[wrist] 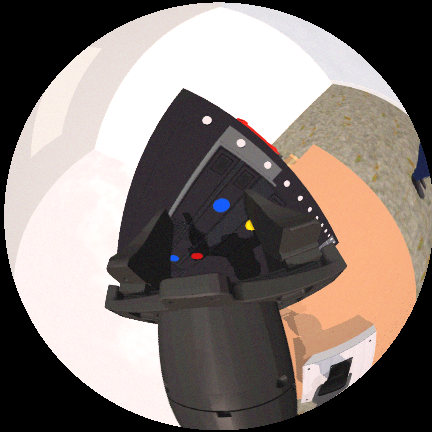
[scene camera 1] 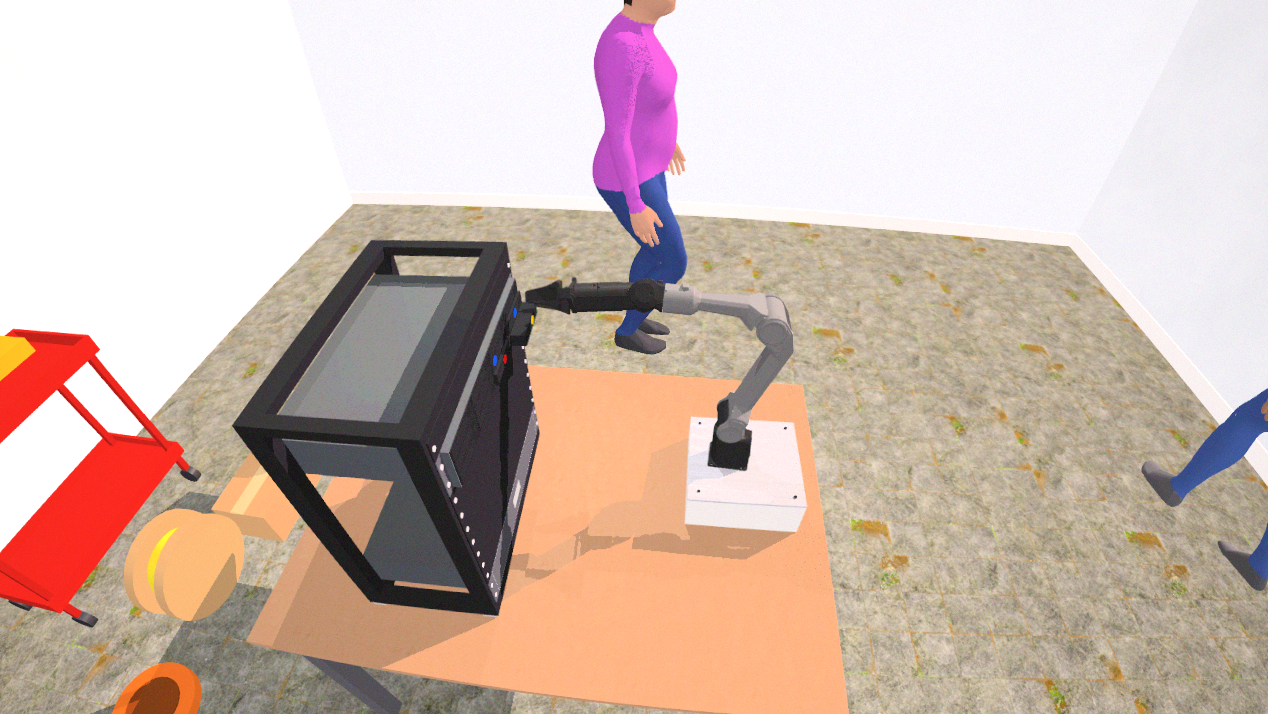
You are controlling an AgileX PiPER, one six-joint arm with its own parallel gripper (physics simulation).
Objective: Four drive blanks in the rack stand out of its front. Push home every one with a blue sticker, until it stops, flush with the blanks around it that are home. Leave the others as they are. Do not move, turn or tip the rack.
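The black rack (scene camera 1: 328,431) (wrist: 155,155) stands upright on the table. Near the top of its front, one blue sticker (scene camera 1: 514,312) (wrist: 221,205) sits beside a yellow sticker (scene camera 1: 532,319) (wrist: 250,225), whose blank stands out. Another blue sticker (scene camera 1: 495,360) (wrist: 174,258) sits beside a red sticker (scene camera 1: 504,359) (wrist: 197,256). How far each blue-stickered blank stands out is hard to tell. My gripper (scene camera 1: 528,296) (wrist: 205,207) is open and empty, close in front of the upper blanks. Its fingers stand on either side of the first blue sticker in the wrist view; the right finger partly covers the yellow sticker.
The arm's white base box (scene camera 1: 745,516) (wrist: 312,382) stands on the table (scene camera 1: 665,612) (wrist: 370,225). A red cart (scene camera 1: 88,344) is left of the rack. A person in a pink top (scene camera 1: 634,115) stands behind the arm; another person's legs (scene camera 1: 1220,452) show at the right.
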